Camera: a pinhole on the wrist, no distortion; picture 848 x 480 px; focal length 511.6 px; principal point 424.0 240.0 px. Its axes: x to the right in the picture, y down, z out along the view. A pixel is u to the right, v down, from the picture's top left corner.
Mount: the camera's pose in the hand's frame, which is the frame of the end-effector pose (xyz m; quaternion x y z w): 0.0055 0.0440 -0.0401 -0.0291 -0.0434 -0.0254 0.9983
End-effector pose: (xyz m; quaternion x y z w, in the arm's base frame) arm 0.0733 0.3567 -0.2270 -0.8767 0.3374 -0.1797 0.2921
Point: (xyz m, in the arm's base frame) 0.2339 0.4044 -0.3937
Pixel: 583.3 127.3
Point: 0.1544 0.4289 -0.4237
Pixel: 427.1 204.6
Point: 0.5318 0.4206 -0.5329
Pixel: 718.1 109.4
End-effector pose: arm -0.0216 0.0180 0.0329 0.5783 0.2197 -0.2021 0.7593
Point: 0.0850 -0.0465 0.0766
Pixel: 721.9 370.2
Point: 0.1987 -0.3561 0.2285
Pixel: 553.4 369.4
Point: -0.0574 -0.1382 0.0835
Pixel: 335.5 42.2
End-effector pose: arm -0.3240 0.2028 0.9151 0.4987 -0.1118 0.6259 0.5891
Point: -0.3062 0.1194 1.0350
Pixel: 580.1 272.9
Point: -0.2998 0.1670 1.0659
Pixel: 793.8 273.8
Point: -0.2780 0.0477 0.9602
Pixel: 318.9 154.5
